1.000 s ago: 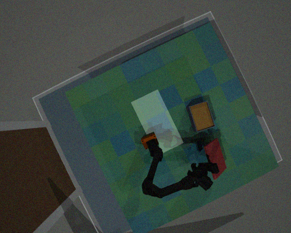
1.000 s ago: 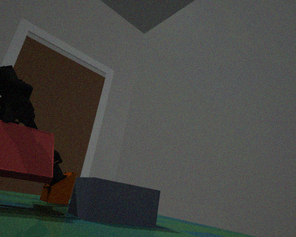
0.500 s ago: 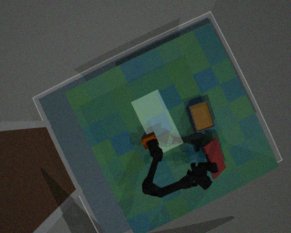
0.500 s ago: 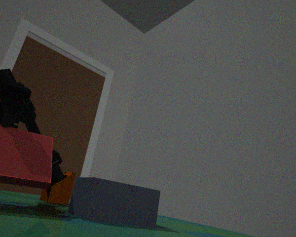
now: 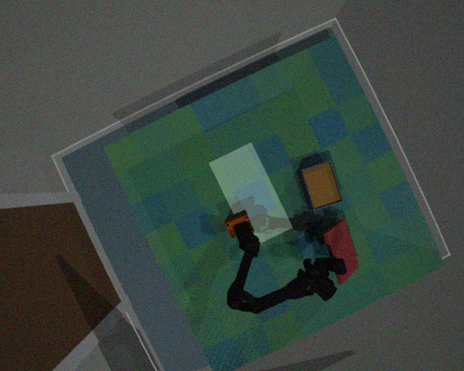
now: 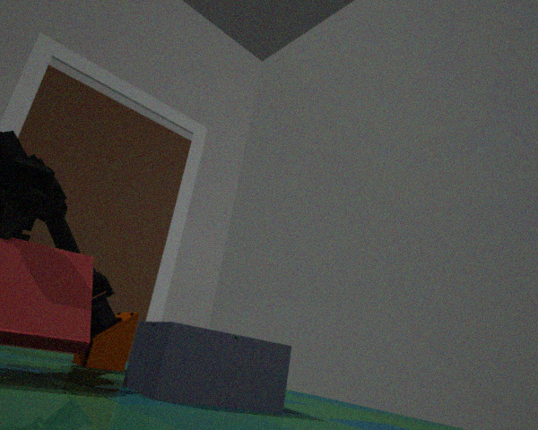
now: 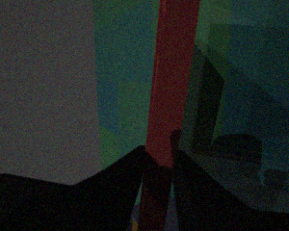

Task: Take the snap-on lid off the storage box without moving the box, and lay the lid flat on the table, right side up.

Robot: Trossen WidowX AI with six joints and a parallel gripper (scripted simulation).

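My gripper tip is now 60 mm short of the red lid and 50 mm above it. The rest, counted from my gripper tip: grey storage box (100 mm ahead, 310 mm to the left, 110 mm below).
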